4 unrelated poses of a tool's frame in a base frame.
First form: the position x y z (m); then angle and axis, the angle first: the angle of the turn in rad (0 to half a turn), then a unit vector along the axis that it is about.
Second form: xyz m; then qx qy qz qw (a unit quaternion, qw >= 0). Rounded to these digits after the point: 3 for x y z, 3 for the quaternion.
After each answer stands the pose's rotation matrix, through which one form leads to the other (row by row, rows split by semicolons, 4 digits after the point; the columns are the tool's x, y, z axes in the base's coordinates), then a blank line. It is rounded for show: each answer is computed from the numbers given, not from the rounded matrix.
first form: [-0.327 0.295 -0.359 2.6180 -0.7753 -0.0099 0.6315]
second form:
[-0.327 0.295 -0.359 -0.749 -0.010 0.610 0.259]
0.2556 -0.3014 -0.9186; 0.3301 -0.8658 0.3760; -0.9087 -0.3993 -0.1219

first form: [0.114 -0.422 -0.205 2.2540 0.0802 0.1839 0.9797]
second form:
[0.114 -0.422 -0.205 0.072 0.166 0.885 0.429]
-0.6208 -0.7357 0.2708; 0.7838 -0.5761 0.2317; -0.0145 0.3561 0.9343

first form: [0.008 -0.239 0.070 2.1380 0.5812 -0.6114 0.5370]
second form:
[0.008 -0.239 0.070 0.510 -0.536 0.471 0.481]
-0.0180 -0.9992 -0.0359; -0.0934 0.0374 -0.9949; 0.9955 -0.0145 -0.0940

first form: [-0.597 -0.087 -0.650 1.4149 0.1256 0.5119 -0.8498]
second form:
[-0.597 -0.087 -0.650 0.082 0.333 -0.552 0.760]
0.1686 0.8938 0.4155; -0.7852 0.3766 -0.4916; -0.5959 -0.2434 0.7653

